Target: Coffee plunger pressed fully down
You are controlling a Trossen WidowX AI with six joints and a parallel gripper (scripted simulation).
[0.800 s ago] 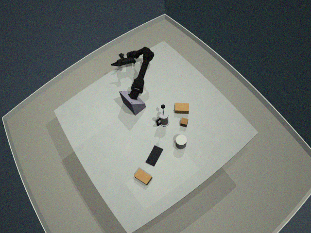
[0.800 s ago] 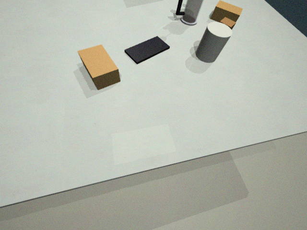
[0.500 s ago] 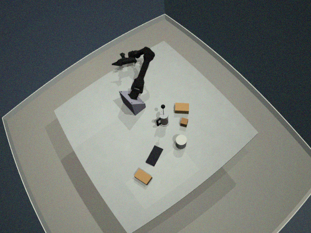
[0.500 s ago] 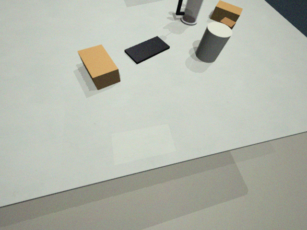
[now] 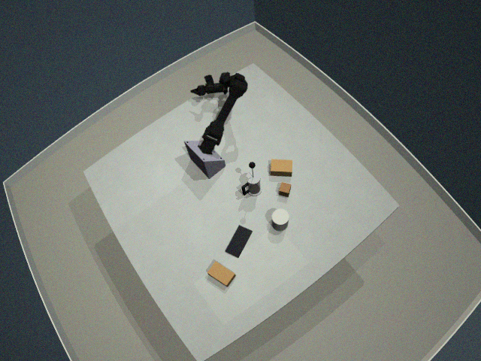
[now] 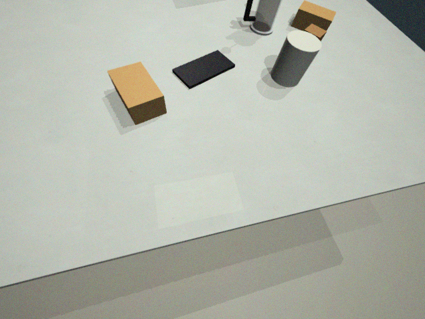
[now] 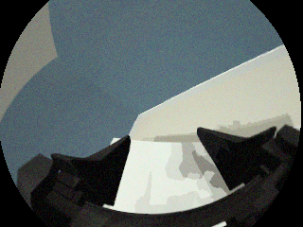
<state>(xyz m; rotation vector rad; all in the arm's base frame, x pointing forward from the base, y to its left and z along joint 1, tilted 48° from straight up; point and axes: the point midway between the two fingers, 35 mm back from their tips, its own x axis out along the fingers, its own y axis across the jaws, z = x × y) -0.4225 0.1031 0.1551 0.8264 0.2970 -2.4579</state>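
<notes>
My gripper tip is 720 mm short of the coffee press, 60 mm to the left of it and 50 mm below it. The rest, counted from my gripper tip: orange cube 820 mm ahead, 80 mm to the left, 50 mm below.
</notes>
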